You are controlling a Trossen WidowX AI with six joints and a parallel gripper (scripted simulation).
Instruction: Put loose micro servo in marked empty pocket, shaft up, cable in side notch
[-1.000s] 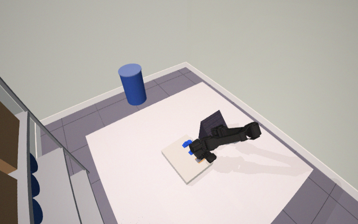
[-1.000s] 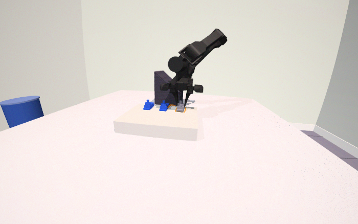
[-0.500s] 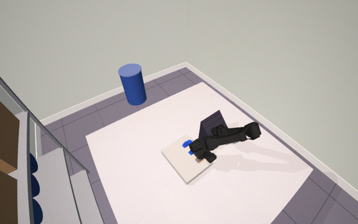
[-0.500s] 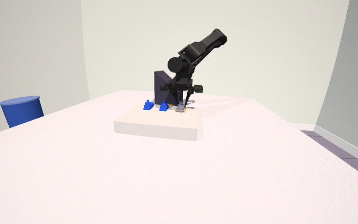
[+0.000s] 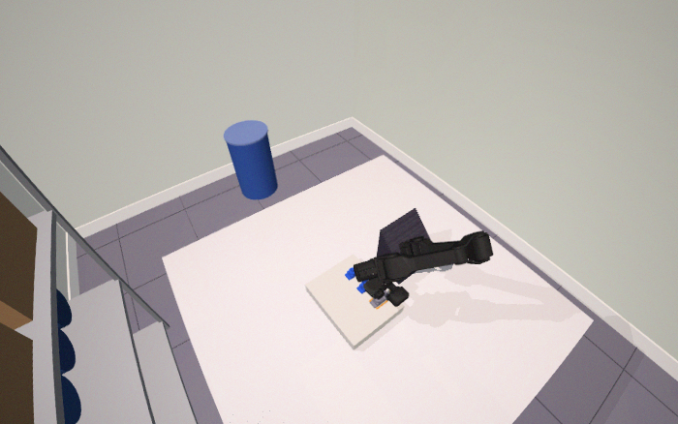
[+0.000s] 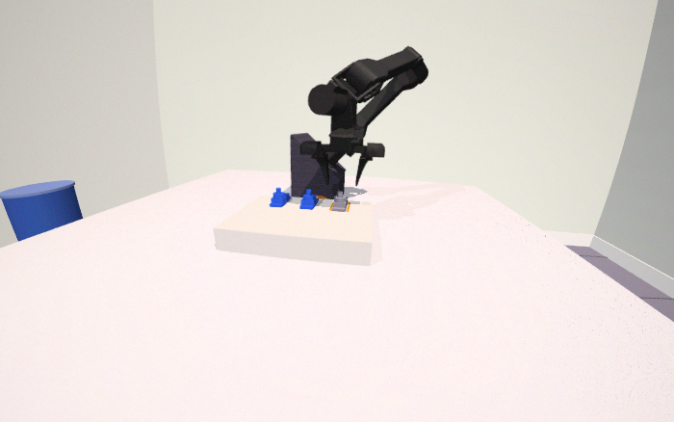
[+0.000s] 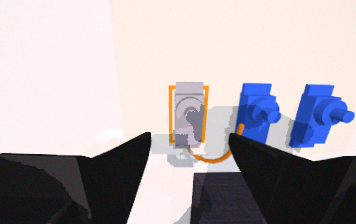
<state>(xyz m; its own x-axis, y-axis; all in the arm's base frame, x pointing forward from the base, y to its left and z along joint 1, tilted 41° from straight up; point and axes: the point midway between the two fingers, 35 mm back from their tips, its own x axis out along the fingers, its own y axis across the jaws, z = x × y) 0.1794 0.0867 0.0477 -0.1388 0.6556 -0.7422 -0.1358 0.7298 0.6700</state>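
Now: the cream deck 12 cm ahead of my gripper tip, 6 cm to the right of it and 8 cm below it.
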